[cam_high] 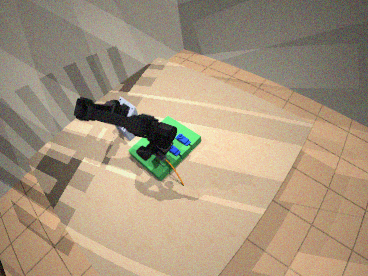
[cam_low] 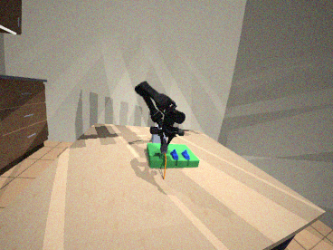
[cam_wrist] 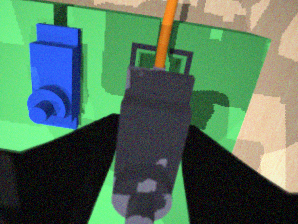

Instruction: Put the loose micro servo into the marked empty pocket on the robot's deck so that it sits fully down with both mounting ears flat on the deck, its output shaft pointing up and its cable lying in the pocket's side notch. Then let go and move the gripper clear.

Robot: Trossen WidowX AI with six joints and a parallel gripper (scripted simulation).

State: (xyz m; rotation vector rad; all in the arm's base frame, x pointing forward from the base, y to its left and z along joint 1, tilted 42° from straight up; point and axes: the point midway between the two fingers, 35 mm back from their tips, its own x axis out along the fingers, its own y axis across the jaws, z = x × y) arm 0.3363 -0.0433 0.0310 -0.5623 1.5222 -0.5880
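Now: the green deck 120 mm behind my gripper tip, 100 mm below it and 70 mm to the left of it.
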